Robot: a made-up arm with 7 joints.
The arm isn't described. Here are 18 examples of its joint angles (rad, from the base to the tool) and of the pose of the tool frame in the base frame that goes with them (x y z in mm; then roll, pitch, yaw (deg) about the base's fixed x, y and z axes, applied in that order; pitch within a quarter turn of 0, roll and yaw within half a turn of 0).
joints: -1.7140 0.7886 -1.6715 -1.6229 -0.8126 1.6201 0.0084
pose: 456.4 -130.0 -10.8 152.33 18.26 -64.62
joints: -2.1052 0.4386 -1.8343 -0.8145 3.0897 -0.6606 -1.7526
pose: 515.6 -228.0 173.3 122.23 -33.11 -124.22
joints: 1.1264 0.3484 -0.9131 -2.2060 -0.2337 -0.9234 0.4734
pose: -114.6 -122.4 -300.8 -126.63 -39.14 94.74
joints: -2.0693 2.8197 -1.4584 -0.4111 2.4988 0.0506 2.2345
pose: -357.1 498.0 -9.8 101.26 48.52 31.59
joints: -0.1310 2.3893 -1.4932 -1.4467 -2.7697 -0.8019 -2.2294
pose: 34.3 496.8 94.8 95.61 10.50 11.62
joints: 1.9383 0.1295 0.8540 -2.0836 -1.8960 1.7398 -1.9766
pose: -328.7 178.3 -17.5 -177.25 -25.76 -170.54
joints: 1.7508 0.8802 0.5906 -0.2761 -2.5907 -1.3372 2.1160
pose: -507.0 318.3 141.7 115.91 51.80 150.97
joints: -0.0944 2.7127 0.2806 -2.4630 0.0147 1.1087 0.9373
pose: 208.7 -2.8 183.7 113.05 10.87 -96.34
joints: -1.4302 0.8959 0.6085 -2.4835 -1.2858 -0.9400 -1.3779
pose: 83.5 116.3 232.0 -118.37 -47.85 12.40
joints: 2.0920 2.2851 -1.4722 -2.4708 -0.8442 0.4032 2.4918
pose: -151.8 188.1 133.2 93.44 59.46 109.45
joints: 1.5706 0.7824 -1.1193 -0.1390 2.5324 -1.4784 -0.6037
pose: -572.8 215.2 58.1 102.34 35.74 -5.60
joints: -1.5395 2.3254 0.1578 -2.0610 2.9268 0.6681 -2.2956
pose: -128.9 92.6 345.0 104.88 64.57 -140.84
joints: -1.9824 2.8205 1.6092 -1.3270 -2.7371 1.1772 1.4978
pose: -476.5 115.7 -192.3 36.30 -46.58 -109.76
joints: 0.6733 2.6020 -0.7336 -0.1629 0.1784 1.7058 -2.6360
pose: 253.7 378.3 413.1 154.59 38.89 -161.13
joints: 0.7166 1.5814 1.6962 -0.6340 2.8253 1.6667 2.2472
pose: -36.6 568.8 197.2 -172.61 67.05 -26.29
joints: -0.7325 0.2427 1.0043 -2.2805 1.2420 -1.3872 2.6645
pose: 247.7 211.2 9.7 79.05 -44.29 63.45
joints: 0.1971 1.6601 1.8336 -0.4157 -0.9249 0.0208 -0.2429
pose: -38.7 586.5 173.0 121.54 -24.92 -8.56
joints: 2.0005 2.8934 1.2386 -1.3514 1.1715 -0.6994 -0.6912
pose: 427.0 114.7 -279.0 75.38 -32.68 -137.56
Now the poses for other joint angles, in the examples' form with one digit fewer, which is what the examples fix.
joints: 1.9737 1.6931 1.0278 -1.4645 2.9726 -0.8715 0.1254
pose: 88 494 -41 -93.0 -52.5 167.9
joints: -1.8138 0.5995 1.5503 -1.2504 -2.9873 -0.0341 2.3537
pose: 360 333 222 -114.7 -22.8 -175.7
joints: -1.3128 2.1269 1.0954 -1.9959 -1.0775 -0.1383 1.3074
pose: -267 115 267 -127.1 48.3 -59.7
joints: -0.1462 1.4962 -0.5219 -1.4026 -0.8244 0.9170 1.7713
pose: 301 392 -141 118.0 -49.6 -72.0
